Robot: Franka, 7 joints.
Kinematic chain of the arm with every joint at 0, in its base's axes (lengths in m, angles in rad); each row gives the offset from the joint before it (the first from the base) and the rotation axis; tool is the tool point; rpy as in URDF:
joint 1: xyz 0 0 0.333 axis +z
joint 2: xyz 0 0 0 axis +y
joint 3: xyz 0 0 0.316 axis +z
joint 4: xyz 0.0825 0 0 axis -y
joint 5: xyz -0.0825 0 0.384 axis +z
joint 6: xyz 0 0 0 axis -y
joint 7: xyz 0.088 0 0 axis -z
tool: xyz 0 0 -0.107 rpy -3.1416 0 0
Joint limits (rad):
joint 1: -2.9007..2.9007
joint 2: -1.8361..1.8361
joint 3: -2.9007..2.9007
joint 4: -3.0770..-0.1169
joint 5: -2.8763..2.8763
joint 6: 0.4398..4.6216
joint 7: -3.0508..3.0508
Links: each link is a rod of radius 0.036 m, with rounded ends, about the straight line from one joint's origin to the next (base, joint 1, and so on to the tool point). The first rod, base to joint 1, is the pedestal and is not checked.
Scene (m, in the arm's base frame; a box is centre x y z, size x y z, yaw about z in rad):
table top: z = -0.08
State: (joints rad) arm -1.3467 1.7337 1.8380 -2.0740 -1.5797 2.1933 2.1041
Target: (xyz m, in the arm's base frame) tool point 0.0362 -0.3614 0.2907
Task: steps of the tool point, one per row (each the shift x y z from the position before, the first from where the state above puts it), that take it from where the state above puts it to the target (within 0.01 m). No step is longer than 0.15 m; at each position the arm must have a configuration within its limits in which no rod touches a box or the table.
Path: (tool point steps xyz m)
1: -0.0404 -0.1089 -0.0265
2: -0.0681 -0.0972 -0.0294
3: -0.0929 -0.0774 -0.0288
4: -0.1113 -0.0500 -0.0248
5: -0.1199 -0.0174 -0.0179
6: -0.1168 0.0161 -0.0086

